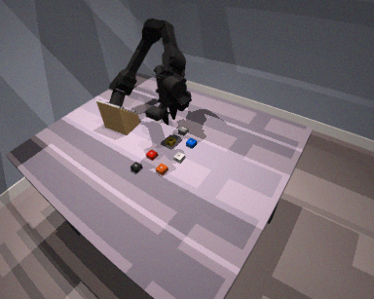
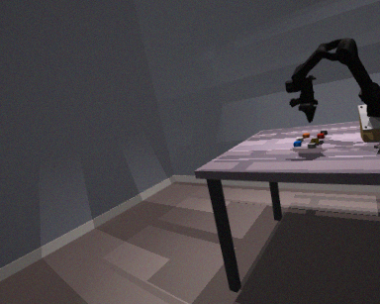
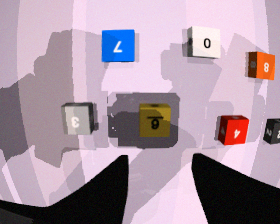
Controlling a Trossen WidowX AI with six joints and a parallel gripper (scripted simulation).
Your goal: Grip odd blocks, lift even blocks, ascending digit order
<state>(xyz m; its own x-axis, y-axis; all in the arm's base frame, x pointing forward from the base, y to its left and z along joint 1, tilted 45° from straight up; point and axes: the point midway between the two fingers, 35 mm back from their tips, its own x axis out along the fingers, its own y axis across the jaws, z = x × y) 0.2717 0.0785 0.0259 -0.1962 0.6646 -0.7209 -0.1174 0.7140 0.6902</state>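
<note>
Right now my gripper tip is 100 mm above the yellow block, 10 mm to the left of it and 10 mm past it. From my gripper tip the other things lie so: grey block (100 mm below, 80 mm to the left, 20 mm behind); then white block (100 mm below, 80 mm ahead, 50 mm to the right); then blue block (100 mm below, 70 mm ahead, 40 mm to the left).
</note>
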